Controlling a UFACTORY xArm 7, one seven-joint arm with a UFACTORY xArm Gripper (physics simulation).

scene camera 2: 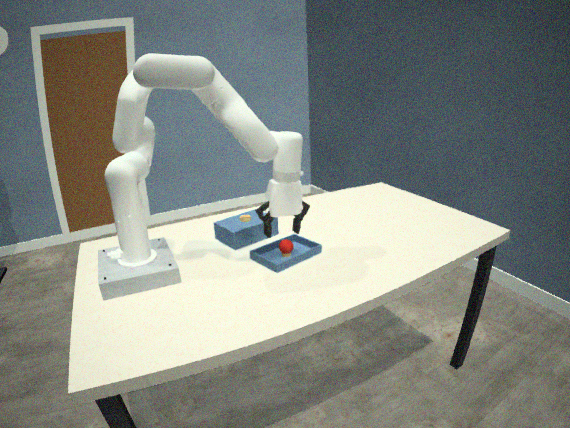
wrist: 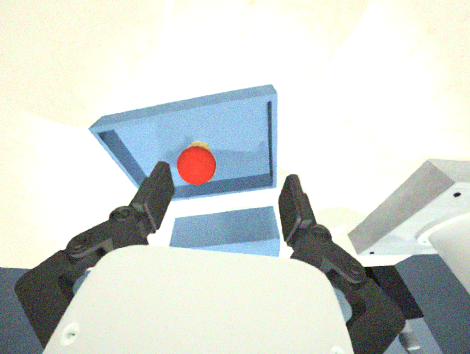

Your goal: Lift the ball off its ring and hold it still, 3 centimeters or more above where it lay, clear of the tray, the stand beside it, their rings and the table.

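Places are measured from the arm's base along level axes (x right, y ahead, z up), in centimetres.
Where they show: gripper, fingertip midpoint: (scene camera 2: 282, 234) (wrist: 227, 181); arm's base at its link origin: (scene camera 2: 137, 259) (wrist: 452, 224).
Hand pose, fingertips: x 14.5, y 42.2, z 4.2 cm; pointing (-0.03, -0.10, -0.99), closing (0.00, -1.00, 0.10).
Note:
Each offset is from my fingertips to the top centre of the thing. "spot": to the spot under its first point. Level surfaces: height alone.
The red ball {dx -4.1, dy +3.4, dz -4.2 cm} (scene camera 2: 286, 246) (wrist: 196, 165) rests on a small yellowish ring {spot: dx -2.3, dy +2.5, dz -7.9 cm} (scene camera 2: 286, 255) (wrist: 200, 144) inside the blue tray {dx -4.1, dy +3.4, dz -6.9 cm} (scene camera 2: 300, 259) (wrist: 185, 106). The ball hides most of that ring. My gripper (scene camera 2: 282, 234) (wrist: 227, 181) is open, with nothing between its fingers. It points down above the tray's back part, higher than the ball. In the wrist view the ball shows between the fingers, nearer the left one. The blue stand (scene camera 2: 237, 236) (wrist: 225, 227) is beside the tray, with a yellow ring {spot: dx -25.9, dy -1.1, dz -3.1 cm} (scene camera 2: 245, 218) on its top in the scene view. The gripper body hides part of the stand in the wrist view.
The pale table {dz -9.7 cm} (scene camera 2: 200, 320) carries the tray and the stand. The grey robot base (scene camera 2: 140, 285) (wrist: 395, 205) is at the table's left end in the scene view. The stand is close to the gripper's left finger there.

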